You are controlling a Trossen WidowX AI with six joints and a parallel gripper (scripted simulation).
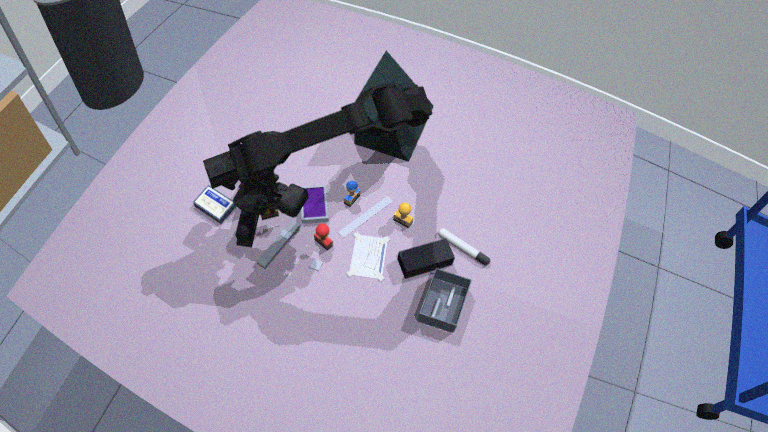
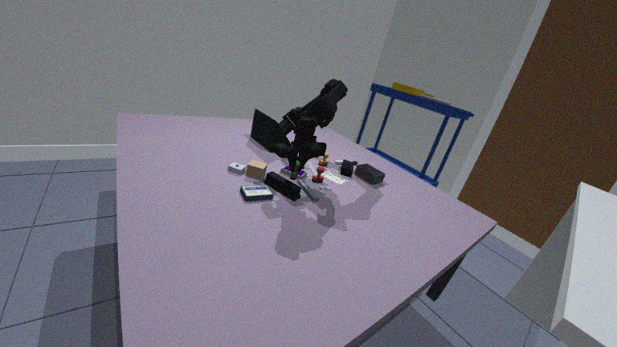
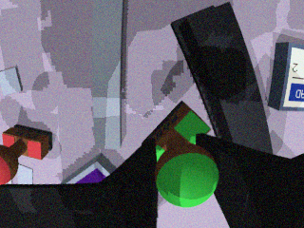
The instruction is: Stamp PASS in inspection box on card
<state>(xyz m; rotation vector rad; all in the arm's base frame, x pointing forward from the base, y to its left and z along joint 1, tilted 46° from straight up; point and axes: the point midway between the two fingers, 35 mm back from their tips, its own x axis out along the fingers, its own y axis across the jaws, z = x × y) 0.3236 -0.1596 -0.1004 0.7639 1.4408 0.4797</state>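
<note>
Right now my gripper tip is 8 cm to the right of the purple ink pad, 8 cm past it and 6 cm above it. Also, from my gripper tip: long black block 5 cm to the right, 4 cm below, 1 cm ahead; green-knobbed stamp right at my gripper tip; grey bar 5 cm below, 5 cm ahead, 4 cm to the left.
</note>
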